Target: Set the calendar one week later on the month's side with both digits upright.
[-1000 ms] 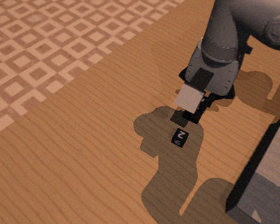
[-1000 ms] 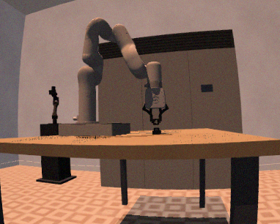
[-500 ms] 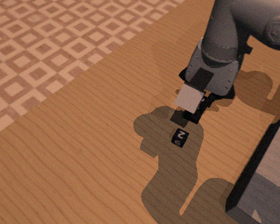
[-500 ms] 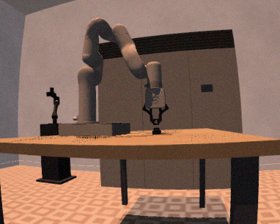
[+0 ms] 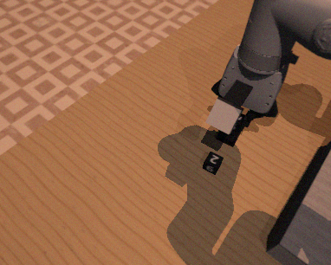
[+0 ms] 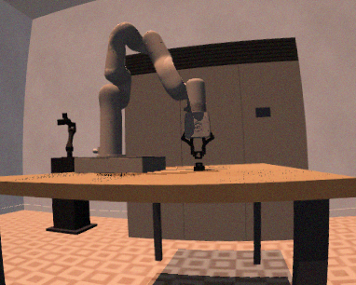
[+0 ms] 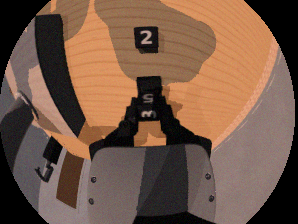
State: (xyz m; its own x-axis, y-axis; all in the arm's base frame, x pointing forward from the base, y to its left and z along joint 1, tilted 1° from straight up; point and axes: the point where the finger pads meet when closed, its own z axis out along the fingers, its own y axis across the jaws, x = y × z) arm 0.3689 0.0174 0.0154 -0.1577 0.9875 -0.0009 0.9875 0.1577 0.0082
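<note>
Right now my hand is 10 mm above the black cube. Also, from my hand: black digit cube (90 mm to the left, 60 mm below, 10 mm behind).
</note>
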